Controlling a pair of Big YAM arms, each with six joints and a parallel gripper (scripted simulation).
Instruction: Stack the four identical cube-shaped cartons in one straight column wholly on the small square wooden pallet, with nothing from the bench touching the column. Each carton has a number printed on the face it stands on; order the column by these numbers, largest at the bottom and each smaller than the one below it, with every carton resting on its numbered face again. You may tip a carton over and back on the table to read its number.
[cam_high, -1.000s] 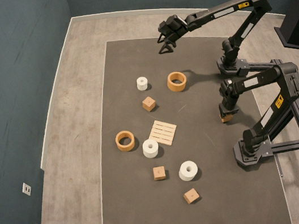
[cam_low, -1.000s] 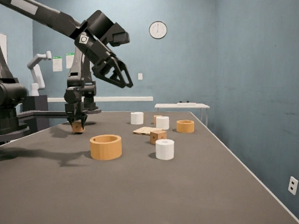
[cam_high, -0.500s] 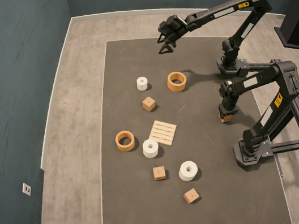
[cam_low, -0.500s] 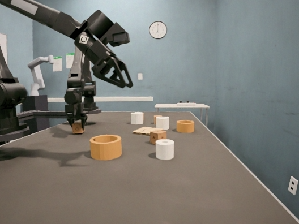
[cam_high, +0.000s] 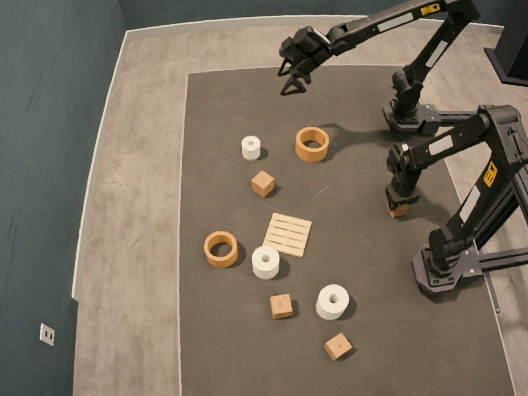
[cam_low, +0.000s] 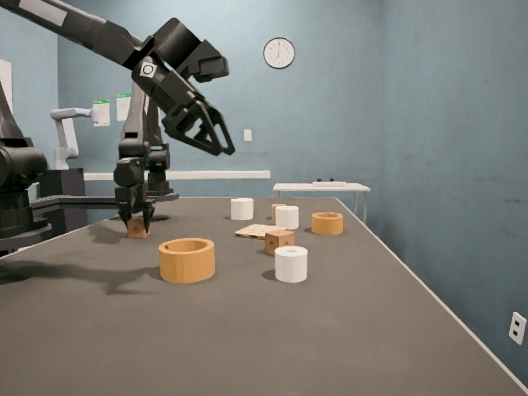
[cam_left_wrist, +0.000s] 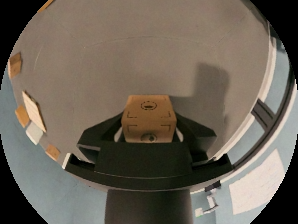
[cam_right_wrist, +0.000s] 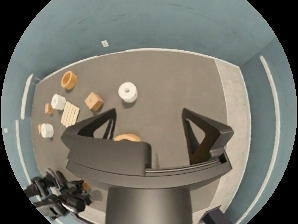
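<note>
Right now the carton is 44 cm ahead of my left hand, 8 cm to the right of it and 1 cm above it. Also, from my left hand: wooden pallet 36 cm ahead, 10 cm to the left, 1 cm below.
</note>
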